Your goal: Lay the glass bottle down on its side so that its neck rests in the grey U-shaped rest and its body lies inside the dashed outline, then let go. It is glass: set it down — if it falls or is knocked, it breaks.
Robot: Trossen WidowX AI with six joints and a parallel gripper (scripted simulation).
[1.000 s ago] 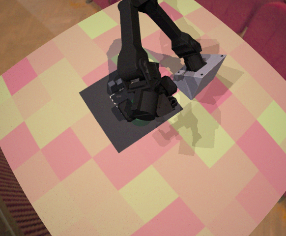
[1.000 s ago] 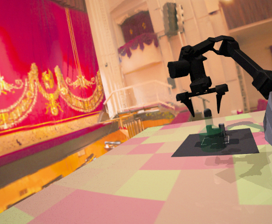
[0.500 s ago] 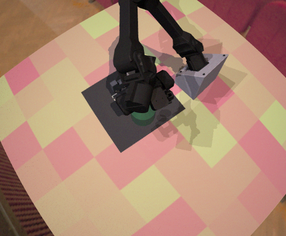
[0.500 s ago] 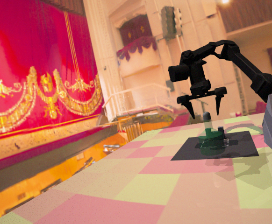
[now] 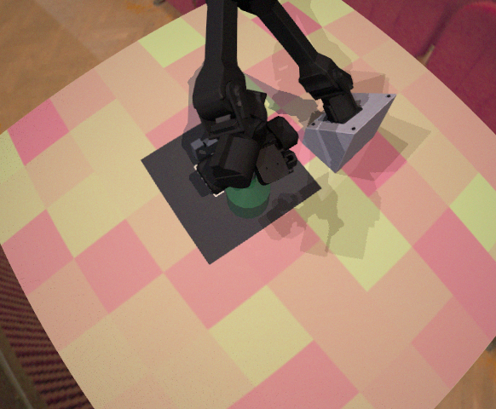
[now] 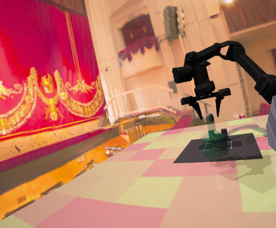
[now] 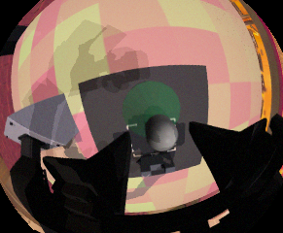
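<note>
My gripper tip is 5 cm above the green glass bottle. The rest, counted from my gripper tip: dark mat (8 cm to the right, 14 cm below).
</note>
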